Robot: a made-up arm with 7 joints. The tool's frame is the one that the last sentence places.
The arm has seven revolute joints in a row. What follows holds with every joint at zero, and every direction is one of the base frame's.
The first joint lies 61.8 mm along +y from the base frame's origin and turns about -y.
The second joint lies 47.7 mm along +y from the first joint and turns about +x.
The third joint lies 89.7 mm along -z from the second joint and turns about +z.
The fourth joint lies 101 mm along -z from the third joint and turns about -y.
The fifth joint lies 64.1 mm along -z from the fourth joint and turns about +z.
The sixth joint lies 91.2 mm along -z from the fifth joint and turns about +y.
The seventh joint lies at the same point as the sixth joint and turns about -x.
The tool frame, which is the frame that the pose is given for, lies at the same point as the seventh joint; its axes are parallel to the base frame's.
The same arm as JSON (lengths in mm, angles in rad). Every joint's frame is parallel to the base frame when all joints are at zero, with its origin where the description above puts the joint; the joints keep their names.
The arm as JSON. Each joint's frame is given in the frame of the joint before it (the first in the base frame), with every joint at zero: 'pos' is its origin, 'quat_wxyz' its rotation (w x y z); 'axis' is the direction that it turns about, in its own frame. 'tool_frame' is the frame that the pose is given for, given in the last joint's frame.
{
  "length_unit": "mm",
  "angle_unit": "rad",
  "joints": [
    {
      "joint": "joint 1",
      "pos": [
        0.0,
        61.8,
        0.0
      ],
      "quat_wxyz": [
        1.0,
        0.0,
        0.0,
        0.0
      ],
      "axis": [
        0.0,
        -1.0,
        0.0
      ]
    },
    {
      "joint": "joint 2",
      "pos": [
        0.0,
        47.7,
        0.0
      ],
      "quat_wxyz": [
        1.0,
        0.0,
        0.0,
        0.0
      ],
      "axis": [
        1.0,
        0.0,
        0.0
      ]
    },
    {
      "joint": "joint 3",
      "pos": [
        0.0,
        0.0,
        -89.7
      ],
      "quat_wxyz": [
        1.0,
        0.0,
        0.0,
        0.0
      ],
      "axis": [
        0.0,
        0.0,
        1.0
      ]
    },
    {
      "joint": "joint 4",
      "pos": [
        0.0,
        0.0,
        -101.0
      ],
      "quat_wxyz": [
        1.0,
        0.0,
        0.0,
        0.0
      ],
      "axis": [
        0.0,
        -1.0,
        0.0
      ]
    },
    {
      "joint": "joint 5",
      "pos": [
        0.0,
        0.0,
        -64.1
      ],
      "quat_wxyz": [
        1.0,
        0.0,
        0.0,
        0.0
      ],
      "axis": [
        0.0,
        0.0,
        1.0
      ]
    },
    {
      "joint": "joint 6",
      "pos": [
        0.0,
        0.0,
        -91.2
      ],
      "quat_wxyz": [
        1.0,
        0.0,
        0.0,
        0.0
      ],
      "axis": [
        0.0,
        1.0,
        0.0
      ]
    },
    {
      "joint": "joint 7",
      "pos": [
        0.0,
        0.0,
        0.0
      ],
      "quat_wxyz": [
        1.0,
        0.0,
        0.0,
        0.0
      ],
      "axis": [
        -1.0,
        0.0,
        0.0
      ]
    }
  ],
  "tool_frame": {
    "pos": [
      0.0,
      0.0,
      0.0
    ],
    "quat_wxyz": [
      1.0,
      0.0,
      0.0,
      0.0
    ]
  }
}

